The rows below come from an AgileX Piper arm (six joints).
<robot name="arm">
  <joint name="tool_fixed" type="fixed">
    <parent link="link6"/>
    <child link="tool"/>
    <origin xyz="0 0 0" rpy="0 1.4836 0"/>
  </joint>
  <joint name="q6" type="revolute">
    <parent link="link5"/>
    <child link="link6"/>
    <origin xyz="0.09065 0 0.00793" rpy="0 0 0"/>
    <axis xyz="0.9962 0 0.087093"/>
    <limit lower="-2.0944" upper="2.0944"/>
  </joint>
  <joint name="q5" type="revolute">
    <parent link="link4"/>
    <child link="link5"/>
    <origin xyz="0 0 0" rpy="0 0 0"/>
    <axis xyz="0 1 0"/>
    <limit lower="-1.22" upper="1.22"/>
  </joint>
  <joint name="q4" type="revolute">
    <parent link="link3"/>
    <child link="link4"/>
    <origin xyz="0.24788 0 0.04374" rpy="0 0 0"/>
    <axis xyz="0.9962 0 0.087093"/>
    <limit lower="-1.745" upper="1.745"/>
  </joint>
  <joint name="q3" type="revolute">
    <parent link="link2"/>
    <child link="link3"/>
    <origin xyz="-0.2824 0 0.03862" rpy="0 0 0"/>
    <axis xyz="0 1 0"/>
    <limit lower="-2.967" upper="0"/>
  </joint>
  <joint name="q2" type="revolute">
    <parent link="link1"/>
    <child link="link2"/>
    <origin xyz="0 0 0" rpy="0 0 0"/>
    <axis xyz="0 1 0"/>
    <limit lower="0" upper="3.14"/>
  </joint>
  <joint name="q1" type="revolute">
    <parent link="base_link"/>
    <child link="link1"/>
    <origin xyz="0 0 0.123" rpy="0 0 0"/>
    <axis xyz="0 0 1"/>
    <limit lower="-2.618" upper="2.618"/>
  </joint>
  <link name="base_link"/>
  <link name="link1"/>
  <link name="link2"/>
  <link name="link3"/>
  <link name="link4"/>
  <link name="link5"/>
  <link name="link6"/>
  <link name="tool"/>
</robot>
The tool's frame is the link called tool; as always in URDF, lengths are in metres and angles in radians.
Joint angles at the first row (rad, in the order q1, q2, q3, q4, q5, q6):
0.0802 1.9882 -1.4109 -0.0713 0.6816 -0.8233
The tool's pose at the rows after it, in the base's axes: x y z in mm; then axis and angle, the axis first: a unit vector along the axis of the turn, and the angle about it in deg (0 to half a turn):
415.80 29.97 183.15 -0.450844 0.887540 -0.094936 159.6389
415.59 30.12 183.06 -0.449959 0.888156 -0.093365 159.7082
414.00 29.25 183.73 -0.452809 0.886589 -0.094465 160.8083
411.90 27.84 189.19 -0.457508 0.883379 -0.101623 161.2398
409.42 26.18 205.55 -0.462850 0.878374 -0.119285 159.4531
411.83 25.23 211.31 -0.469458 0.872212 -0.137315 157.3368
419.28 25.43 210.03 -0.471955 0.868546 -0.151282 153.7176
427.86 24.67 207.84 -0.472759 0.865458 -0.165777 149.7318
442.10 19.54 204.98 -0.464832 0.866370 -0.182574 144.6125
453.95 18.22 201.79 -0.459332 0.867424 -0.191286 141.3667
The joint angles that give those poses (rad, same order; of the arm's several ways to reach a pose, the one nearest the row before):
0.0802 1.9882 -1.4110 -0.0600 0.6807 -0.8208
0.0802 1.9882 -1.4109 -0.0568 0.6830 -0.8209
0.0802 1.9857 -1.4121 -0.0680 0.7037 -0.8209
0.0802 1.9715 -1.4122 -0.0874 0.7196 -0.8209
0.0802 1.9323 -1.4121 -0.1122 0.7166 -0.8209
0.0802 1.9222 -1.4121 -0.1375 0.6787 -0.8209
0.0780 1.9338 -1.4121 -0.1438 0.5978 -0.8209
0.0727 1.9503 -1.4133 -0.1475 0.5067 -0.8208
0.0553 1.9844 -1.4339 -0.1405 0.3971 -0.8201
0.0487 2.0195 -1.4631 -0.1312 0.3325 -0.8186

